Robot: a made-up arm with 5 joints.
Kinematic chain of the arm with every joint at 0, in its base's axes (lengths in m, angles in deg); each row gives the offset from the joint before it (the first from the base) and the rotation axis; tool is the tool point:
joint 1: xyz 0 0 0.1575 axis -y
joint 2: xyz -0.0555 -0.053 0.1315 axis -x
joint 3: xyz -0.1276 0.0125 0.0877 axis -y
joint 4: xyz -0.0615 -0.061 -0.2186 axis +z
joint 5: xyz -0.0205 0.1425 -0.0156 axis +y
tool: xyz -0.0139 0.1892 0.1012
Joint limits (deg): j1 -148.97..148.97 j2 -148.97..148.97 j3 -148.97..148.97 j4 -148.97..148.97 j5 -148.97..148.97
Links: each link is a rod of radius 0.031 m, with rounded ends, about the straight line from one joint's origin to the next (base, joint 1, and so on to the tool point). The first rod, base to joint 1, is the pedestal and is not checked.
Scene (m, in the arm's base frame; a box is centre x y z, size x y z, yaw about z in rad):
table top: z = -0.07
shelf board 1: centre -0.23 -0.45 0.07 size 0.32 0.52 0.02 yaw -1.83
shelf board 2: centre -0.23 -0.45 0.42 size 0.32 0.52 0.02 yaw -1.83
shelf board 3: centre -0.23 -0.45 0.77 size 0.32 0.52 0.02 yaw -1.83
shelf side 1: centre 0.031 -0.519 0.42 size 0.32 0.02 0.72 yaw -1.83
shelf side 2: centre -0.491 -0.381 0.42 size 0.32 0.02 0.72 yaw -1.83
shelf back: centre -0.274 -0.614 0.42 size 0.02 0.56 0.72 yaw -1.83
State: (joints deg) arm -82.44 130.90 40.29 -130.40 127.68
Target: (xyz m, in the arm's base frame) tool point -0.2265 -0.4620 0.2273
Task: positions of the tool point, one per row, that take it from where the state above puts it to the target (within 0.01 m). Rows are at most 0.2 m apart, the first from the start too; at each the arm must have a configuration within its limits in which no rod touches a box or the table.
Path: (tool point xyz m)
1: 0.3913 0.0903 0.1569
2: 0.3621 0.0616 0.2097
3: 0.3205 0.0437 0.2508
4: 0.3219 -0.0997 0.2124
5: 0.2455 -0.2178 0.1564
6: 0.1091 -0.2775 0.1240
7: -0.0424 -0.2648 0.1458
8: -0.1540 -0.1886 0.2273
9: -0.1500 -0.2826 0.2014
10: -0.1474 -0.3620 0.2044
11: -0.1703 -0.4225 0.2220
12: -0.2265 -0.4620 0.2273

